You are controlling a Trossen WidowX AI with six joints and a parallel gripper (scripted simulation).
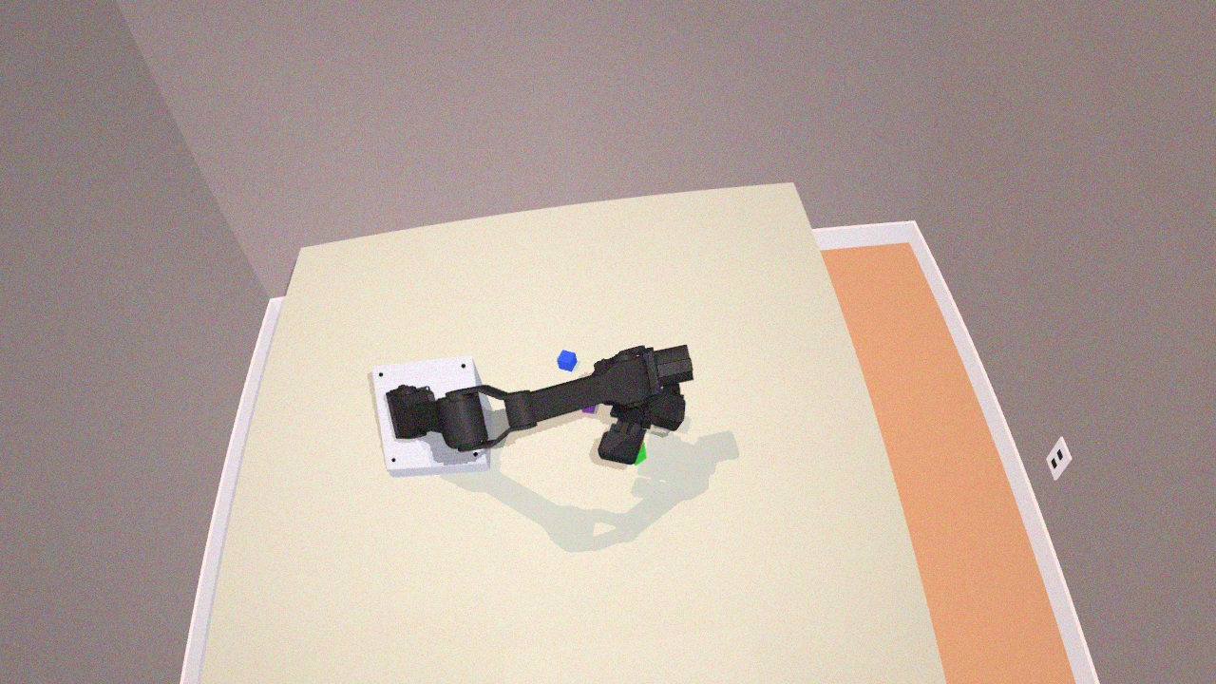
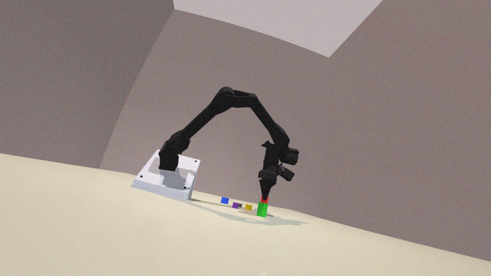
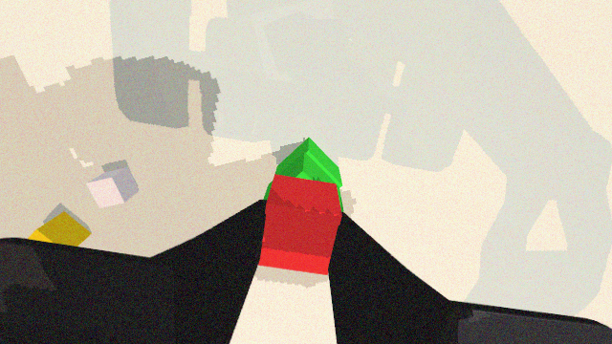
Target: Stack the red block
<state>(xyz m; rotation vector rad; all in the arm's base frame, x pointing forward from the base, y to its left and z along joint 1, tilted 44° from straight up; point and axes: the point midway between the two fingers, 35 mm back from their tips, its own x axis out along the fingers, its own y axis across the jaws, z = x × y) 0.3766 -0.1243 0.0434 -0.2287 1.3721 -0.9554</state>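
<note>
My gripper tip is right at the red block.
</note>
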